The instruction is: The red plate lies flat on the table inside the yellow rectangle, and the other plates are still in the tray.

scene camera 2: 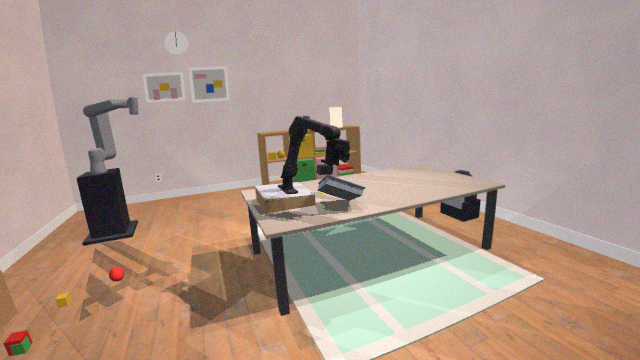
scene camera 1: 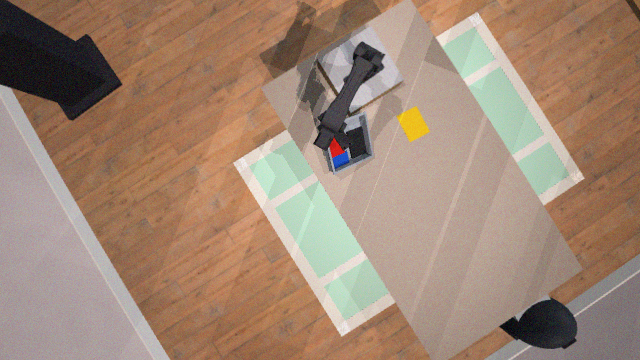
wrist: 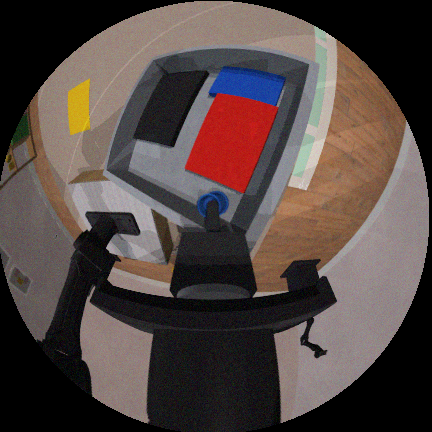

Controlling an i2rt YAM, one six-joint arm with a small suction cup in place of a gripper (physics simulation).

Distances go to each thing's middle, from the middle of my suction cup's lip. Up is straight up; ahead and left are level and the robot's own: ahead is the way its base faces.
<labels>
Right now my suction cup is 70 mm short of the red plate (wrist: 230, 140), 20 mm to the left of it and 40 mm above it. Round my suction cup: blue plate (wrist: 255, 84) (140 mm ahead, 30 mm to the right, 70 mm below); then black plate (wrist: 168, 105) (120 mm ahead, 80 mm to the left, 100 mm below); then grey tray (scene camera 1: 359, 120) (100 mm ahead, 40 mm to the left, 50 mm below).
</labels>
